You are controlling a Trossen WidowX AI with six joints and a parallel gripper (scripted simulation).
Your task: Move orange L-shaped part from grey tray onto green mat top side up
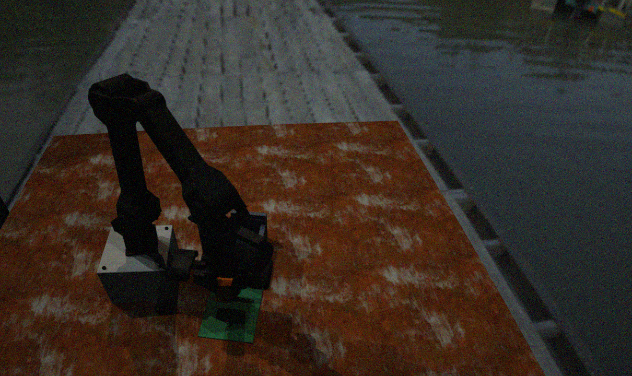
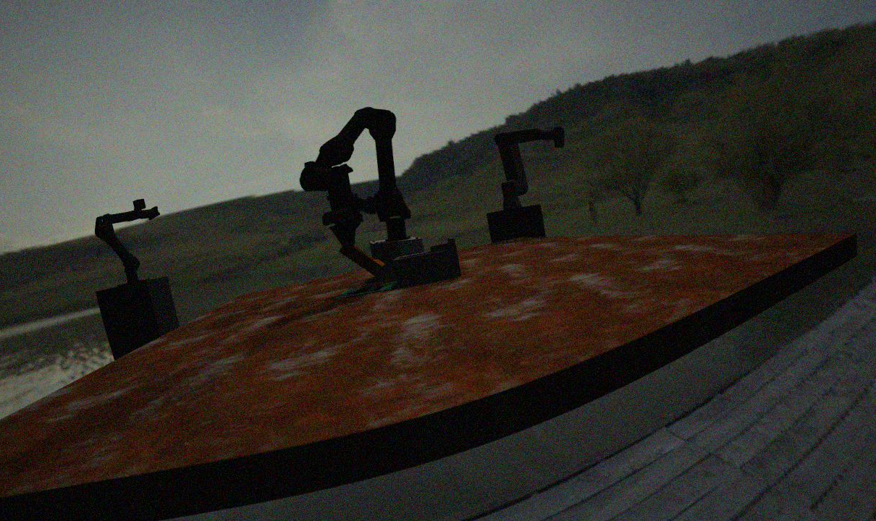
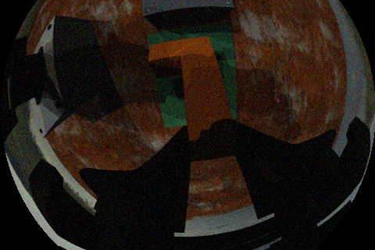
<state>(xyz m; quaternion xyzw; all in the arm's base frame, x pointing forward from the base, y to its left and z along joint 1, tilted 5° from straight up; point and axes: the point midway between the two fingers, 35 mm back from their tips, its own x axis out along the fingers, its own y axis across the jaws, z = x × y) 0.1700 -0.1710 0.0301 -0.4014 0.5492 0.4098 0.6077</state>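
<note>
My gripper tip is 10 mm short of the green mat, 20 mm to the right of it and 110 mm above it. Round my gripper tip: orange L-shaped part (40 mm to the left, 30 mm below).
</note>
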